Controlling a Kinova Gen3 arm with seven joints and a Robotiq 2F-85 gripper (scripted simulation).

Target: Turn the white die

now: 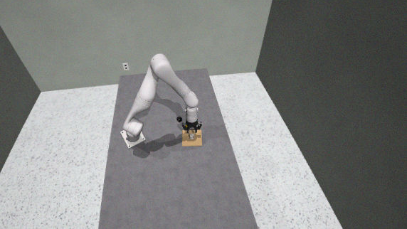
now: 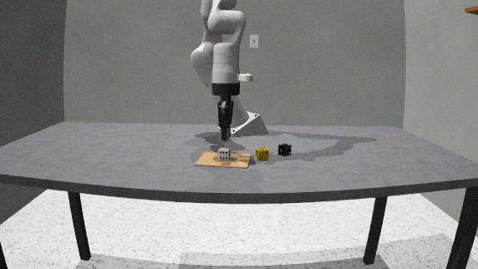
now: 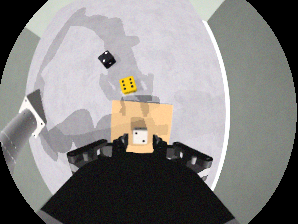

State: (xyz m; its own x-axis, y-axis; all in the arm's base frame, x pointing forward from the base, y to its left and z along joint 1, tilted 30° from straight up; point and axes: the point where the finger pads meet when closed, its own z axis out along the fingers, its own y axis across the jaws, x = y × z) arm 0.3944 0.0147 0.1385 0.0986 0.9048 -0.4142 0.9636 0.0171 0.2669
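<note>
The white die is 60 mm below my hand. The rest, counted from my hand: tan mat: 70 mm below; then yellow die: 100 mm to the left, 60 mm below, 20 mm behind; then black die: 180 mm to the left, 70 mm behind, 60 mm below.
</note>
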